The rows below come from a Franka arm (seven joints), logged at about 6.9 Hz.
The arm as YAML. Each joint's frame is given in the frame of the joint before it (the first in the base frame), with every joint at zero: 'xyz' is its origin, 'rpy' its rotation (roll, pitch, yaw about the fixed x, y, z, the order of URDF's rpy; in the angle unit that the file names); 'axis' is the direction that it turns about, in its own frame. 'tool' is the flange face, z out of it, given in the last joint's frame.
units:
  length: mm
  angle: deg
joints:
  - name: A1
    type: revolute
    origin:
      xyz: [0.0, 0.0, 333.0]
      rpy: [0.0, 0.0, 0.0]
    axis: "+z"
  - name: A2
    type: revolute
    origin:
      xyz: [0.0, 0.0, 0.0]
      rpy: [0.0, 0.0, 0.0]
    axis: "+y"
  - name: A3
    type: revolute
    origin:
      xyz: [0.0, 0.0, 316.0]
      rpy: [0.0, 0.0, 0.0]
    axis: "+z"
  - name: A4
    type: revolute
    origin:
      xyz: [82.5, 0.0, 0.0]
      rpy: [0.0, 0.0, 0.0]
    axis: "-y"
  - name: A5
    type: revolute
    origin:
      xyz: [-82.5, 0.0, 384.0]
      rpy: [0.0, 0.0, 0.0]
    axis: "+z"
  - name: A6
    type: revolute
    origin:
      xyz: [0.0, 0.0, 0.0]
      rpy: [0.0, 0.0, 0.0]
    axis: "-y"
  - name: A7
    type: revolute
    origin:
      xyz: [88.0, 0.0, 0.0]
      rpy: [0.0, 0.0, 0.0]
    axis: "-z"
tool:
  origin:
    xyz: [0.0, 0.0, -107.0]
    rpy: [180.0, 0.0, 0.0]
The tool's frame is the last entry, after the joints.
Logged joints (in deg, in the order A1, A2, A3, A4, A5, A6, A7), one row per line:
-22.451 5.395 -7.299 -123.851 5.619 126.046 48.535
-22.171 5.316 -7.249 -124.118 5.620 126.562 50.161
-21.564 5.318 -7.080 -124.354 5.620 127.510 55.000
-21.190 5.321 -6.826 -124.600 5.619 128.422 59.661
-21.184 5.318 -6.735 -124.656 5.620 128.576 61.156
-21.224 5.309 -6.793 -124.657 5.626 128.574 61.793
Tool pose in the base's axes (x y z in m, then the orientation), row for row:
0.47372 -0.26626 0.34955 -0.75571 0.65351 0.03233 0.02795
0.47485 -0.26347 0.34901 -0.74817 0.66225 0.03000 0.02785
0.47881 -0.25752 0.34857 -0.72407 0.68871 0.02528 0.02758
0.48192 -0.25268 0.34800 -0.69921 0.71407 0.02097 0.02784
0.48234 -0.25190 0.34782 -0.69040 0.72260 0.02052 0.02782
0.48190 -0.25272 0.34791 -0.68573 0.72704 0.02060 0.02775
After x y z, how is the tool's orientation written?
As a quaternion, x y z w.
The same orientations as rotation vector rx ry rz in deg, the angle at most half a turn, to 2 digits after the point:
-133.66 115.58 5.72
-132.33 117.14 5.31
-128.09 121.84 4.47
-123.67 126.30 3.71
-122.12 127.81 3.63
-121.30 128.60 3.64

